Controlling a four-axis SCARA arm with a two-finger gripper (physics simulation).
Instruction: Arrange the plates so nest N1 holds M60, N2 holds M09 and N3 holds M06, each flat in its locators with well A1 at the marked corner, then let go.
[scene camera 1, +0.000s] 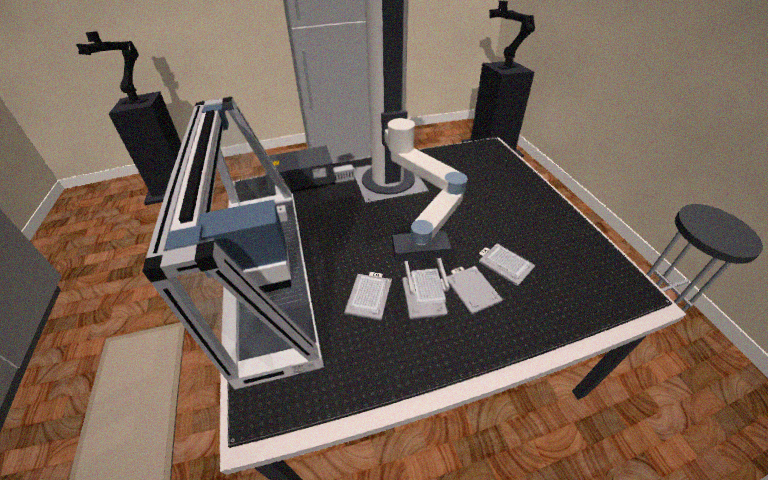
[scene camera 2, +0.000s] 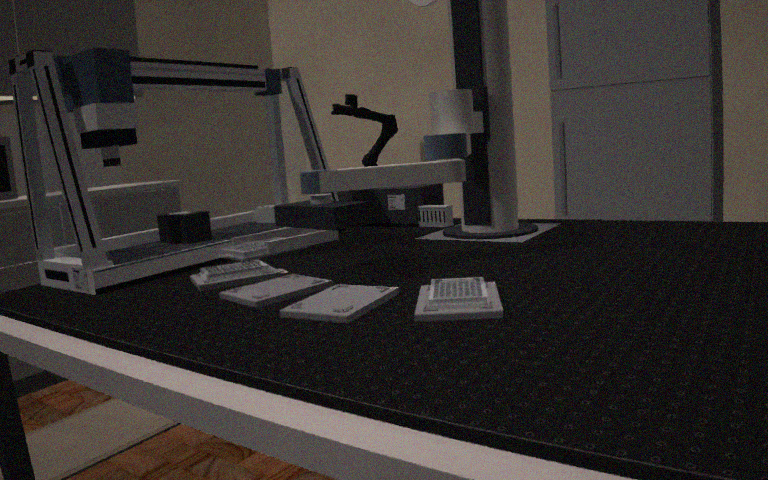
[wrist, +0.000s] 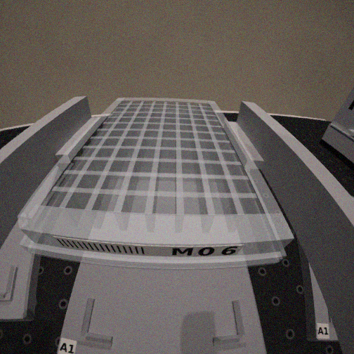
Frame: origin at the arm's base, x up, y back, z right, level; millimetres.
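Seen in the pictures: gripper, between the fingertips: (scene camera 1: 429, 290) (scene camera 2: 249, 245); arm's base, origin of its link: (scene camera 1: 388, 181) (scene camera 2: 490, 235).
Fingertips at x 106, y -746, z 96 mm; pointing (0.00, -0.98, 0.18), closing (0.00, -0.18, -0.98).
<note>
Offsets run from my fingertips to a thing's top centre. "spot": to the spot under its first point.
My gripper (scene camera 1: 427, 283) (wrist: 163, 109) is shut on a clear gridded plate {dx -2, dy +25, dz -5 mm} (scene camera 1: 428, 286) (scene camera 2: 244, 249) (wrist: 155, 230), marked M06 in the wrist view. It holds the plate level above the second nest from the left (scene camera 1: 427, 310) (wrist: 165, 295), whose corner locators and A1 mark show in the wrist view. The leftmost nest {spot: dx -76, dy +46, dz +203 mm} (scene camera 1: 362, 311) bears a plate {dx -67, dy +100, dz +168 mm} (scene camera 1: 369, 293) (scene camera 2: 235, 271). The third nest {dx -77, dy +22, dz -174 mm} (scene camera 1: 475, 288) (scene camera 2: 339, 301) is bare. The rightmost nest {dx -77, dy +89, dz -344 mm} (scene camera 1: 517, 279) (scene camera 2: 458, 315) bears another plate {dx -67, dy +89, dz -344 mm} (scene camera 1: 508, 262) (scene camera 2: 457, 289). Nest labels and the other plates' names are too small to read.
A gantry frame {spot: dx +227, dy -94, dz +434 mm} (scene camera 1: 266, 305) (scene camera 2: 62, 158) with a blue carriage {spot: dx +395, dy -5, dz +434 mm} (scene camera 1: 243, 220) stands left of the nests. The arm's column (scene camera 1: 378, 84) (scene camera 2: 501, 113) and a dark box {spot: dx +22, dy +800, dz +275 mm} (scene camera 1: 305, 165) stand behind. A stool (scene camera 1: 718, 232) is beside the table's right edge.
</note>
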